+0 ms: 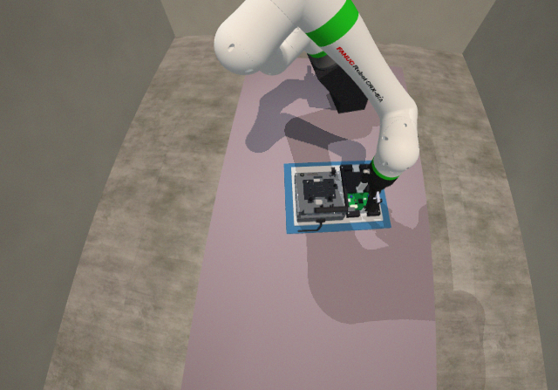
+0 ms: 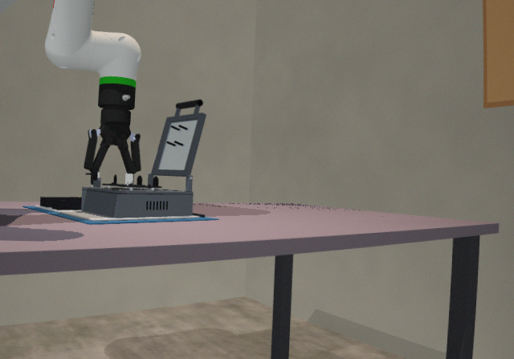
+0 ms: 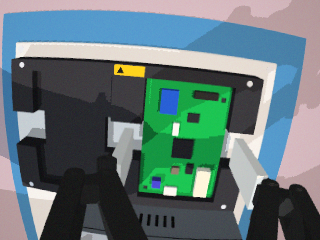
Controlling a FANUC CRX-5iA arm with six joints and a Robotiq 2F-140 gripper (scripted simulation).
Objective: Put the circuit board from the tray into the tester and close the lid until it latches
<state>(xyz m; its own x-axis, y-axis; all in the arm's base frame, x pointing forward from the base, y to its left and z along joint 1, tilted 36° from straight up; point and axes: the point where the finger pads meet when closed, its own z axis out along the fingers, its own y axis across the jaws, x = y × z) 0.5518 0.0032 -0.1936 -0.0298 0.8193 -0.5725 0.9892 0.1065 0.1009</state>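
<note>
My hand is 30 mm above the green circuit board. The rest, counted from my hand: tester lid 170 mm to the right, 130 mm above, 90 mm ahead; then latch hook 110 mm to the right, 100 mm behind, 40 mm above; then tester 130 mm to the right, 60 mm above.
</note>
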